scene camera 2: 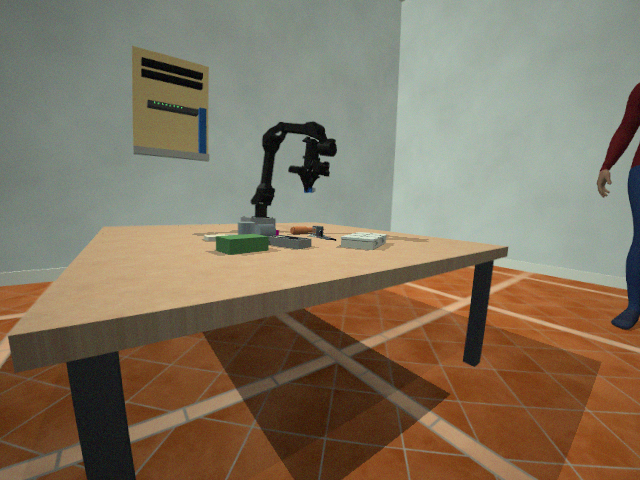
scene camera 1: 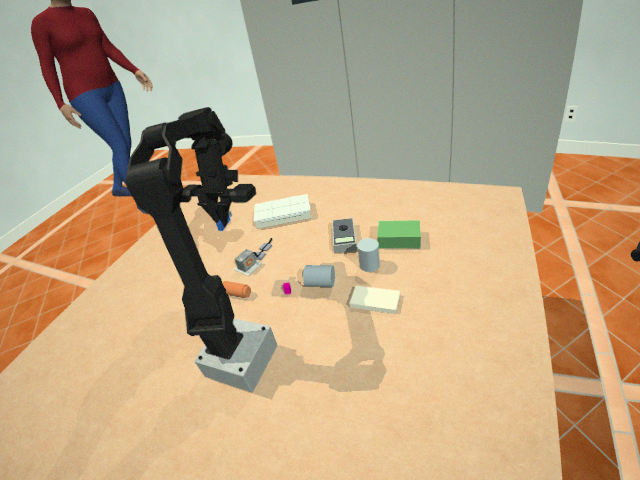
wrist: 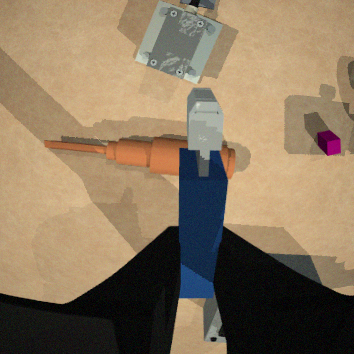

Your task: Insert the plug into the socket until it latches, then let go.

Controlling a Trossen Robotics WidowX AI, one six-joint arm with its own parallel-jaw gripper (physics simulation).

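Seen in the pictures: gripper, fingertip midpoint: [scene camera 2: 307, 191] [scene camera 1: 222, 225] [wrist: 195, 237]; arm's base, link origin: [scene camera 2: 260, 217] [scene camera 1: 224, 343].
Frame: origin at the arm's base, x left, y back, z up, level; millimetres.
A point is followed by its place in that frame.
My gripper [scene camera 1: 221, 219] @[x 108, y -238, z 125 mm] [scene camera 2: 308, 188] @[x 108, y -238, z 125 mm] [wrist: 195, 237] @[x 108, y -238, z 125 mm] is shut on the blue plug [scene camera 1: 223, 223] [scene camera 2: 309, 190] @[x 105, y -259, z 129 mm] [wrist: 201, 210] @[x 111, y -260, z 141 mm], which has a grey nose that points up the wrist view. The plug is held well above the table. The socket, a grey box [scene camera 1: 246, 259] @[x 115, y -286, z -26 mm] [scene camera 2: 317, 230] @[x 111, y -317, z -36 mm] [wrist: 177, 42] @[x 127, y -296, z -20 mm] on a pale base plate, stands on the table with a black cable behind it. Its orange-rimmed opening shows in scene camera 1; in the wrist view the top with its screws shows and the opening is hidden. Plug and socket are apart.
An orange screwdriver-like tool [scene camera 1: 238, 289] @[x 82, y -180, z -34 mm] [scene camera 2: 299, 229] @[x 92, y -206, z -42 mm] [wrist: 165, 156] @[x 125, y -196, z -32 mm] lies beside the socket. A magenta cube [scene camera 1: 286, 288] @[x -37, y -220, z -44 mm] [wrist: 329, 143] @[x -28, y -230, z -39 mm], two grey cylinders [scene camera 1: 318, 275] @[x -116, y -256, z -17 mm] [scene camera 1: 368, 255] @[x -223, y -340, z -7 mm], a white box [scene camera 1: 282, 210] @[x 122, y -544, z -30 mm] [scene camera 2: 363, 240] @[x 61, y -628, z -36 mm], a grey device [scene camera 1: 343, 235] @[x -119, y -451, z -39 mm], a green block [scene camera 1: 399, 234] @[x -281, y -461, z -24 mm] [scene camera 2: 241, 243] @[x -294, y -531, z -37 mm] and a cream block [scene camera 1: 374, 299] @[x -261, y -234, z -49 mm] are on the table.
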